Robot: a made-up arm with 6 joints. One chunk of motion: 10 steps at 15 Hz.
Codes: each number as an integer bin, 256 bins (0 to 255) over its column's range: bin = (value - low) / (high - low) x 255, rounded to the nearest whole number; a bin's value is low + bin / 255 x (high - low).
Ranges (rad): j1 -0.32..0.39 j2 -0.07..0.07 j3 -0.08..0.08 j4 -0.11..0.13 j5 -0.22..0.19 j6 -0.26..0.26
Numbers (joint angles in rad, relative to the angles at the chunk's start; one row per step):
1: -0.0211 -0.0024 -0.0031 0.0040 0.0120 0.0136
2: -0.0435 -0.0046 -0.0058 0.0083 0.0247 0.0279
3: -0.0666 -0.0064 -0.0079 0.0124 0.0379 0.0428
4: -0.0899 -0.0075 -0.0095 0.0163 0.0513 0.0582
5: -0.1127 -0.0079 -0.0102 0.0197 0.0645 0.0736
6: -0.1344 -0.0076 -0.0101 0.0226 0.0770 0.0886
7: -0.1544 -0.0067 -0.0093 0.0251 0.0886 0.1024
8: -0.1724 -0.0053 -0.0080 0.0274 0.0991 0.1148
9: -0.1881 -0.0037 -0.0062 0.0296 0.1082 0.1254
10: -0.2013 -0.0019 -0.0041 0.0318 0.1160 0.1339
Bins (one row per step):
1: 107 123 123 121 144 134
2: 99 119 118 126 152 141
3: 91 116 115 130 160 148
4: 83 114 112 134 169 156
5: 74 113 111 138 177 164
6: 67 114 111 141 185 171
7: 59 115 113 144 192 178
8: 53 118 115 146 198 184
9: 47 121 118 148 204 189
10: 43 124 121 151 209 193

